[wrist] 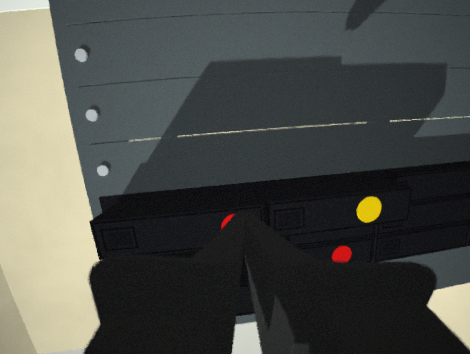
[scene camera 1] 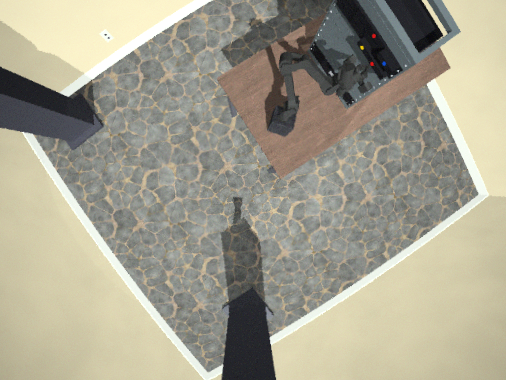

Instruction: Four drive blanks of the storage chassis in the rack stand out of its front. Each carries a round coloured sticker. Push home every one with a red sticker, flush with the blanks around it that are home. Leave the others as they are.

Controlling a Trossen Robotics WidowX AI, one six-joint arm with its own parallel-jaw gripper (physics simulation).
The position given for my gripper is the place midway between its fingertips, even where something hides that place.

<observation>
I see my gripper (wrist: 243,219) and a grey rack (wrist: 126,77).
</observation>
